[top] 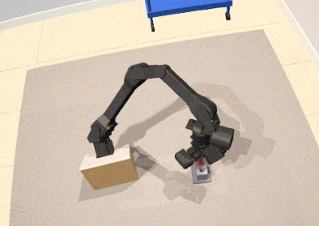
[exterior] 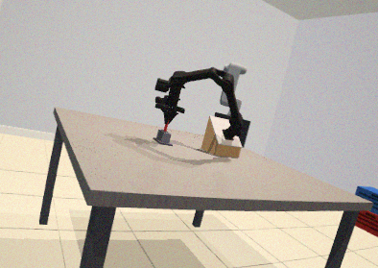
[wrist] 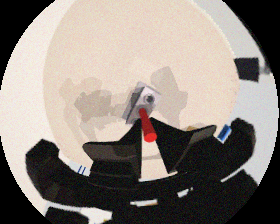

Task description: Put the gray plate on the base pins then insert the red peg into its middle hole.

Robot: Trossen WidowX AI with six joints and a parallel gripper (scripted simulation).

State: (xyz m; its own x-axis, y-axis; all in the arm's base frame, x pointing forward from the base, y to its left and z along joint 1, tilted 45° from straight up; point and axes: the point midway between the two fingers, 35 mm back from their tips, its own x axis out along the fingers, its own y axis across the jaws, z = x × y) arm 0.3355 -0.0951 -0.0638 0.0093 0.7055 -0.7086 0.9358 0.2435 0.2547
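My gripper tip is right at the red peg. The rest, counted from my gripper tip: gray plate 50 mm below.
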